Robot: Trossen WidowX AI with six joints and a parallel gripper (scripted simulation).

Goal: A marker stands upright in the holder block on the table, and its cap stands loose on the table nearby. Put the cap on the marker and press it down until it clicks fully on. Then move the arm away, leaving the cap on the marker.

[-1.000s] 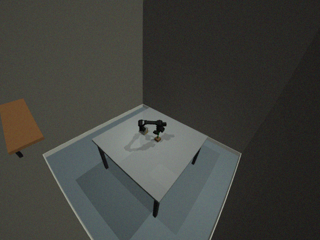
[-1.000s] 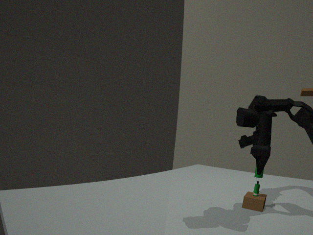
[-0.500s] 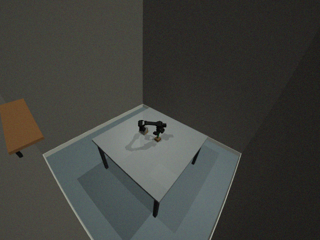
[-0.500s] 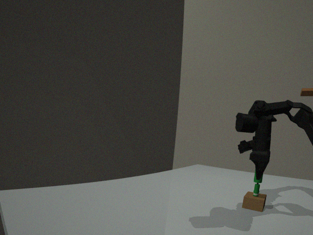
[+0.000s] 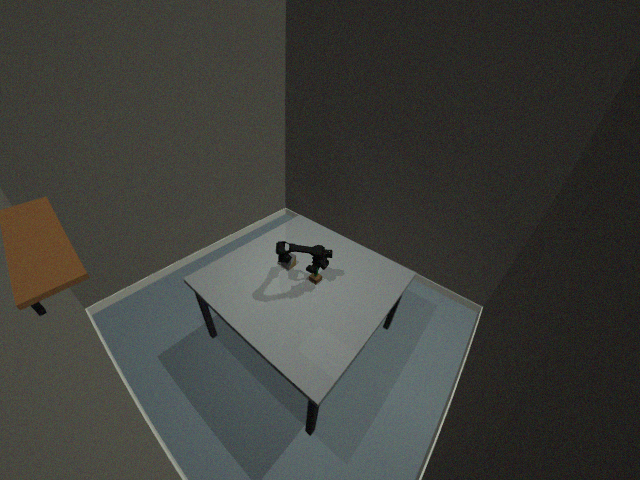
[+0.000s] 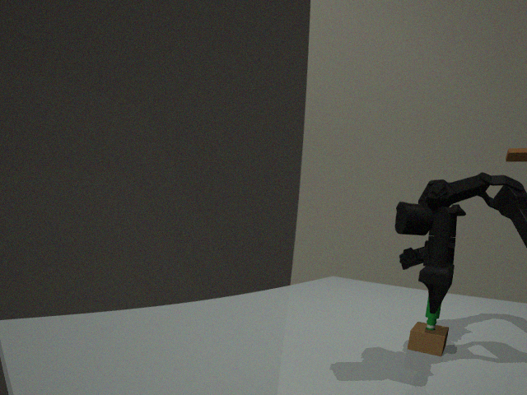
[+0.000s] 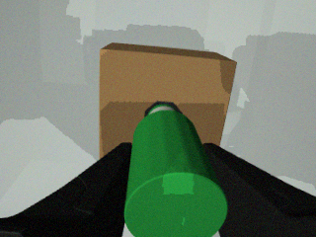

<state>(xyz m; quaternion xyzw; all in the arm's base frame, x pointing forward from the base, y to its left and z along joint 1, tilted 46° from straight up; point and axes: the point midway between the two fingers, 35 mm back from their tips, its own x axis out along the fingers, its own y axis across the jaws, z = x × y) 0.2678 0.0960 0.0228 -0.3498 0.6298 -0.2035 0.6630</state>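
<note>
Now: gripper tip 6 cm above the brown holder block. Also, from my gripper tip: green cap 1 cm above.
</note>
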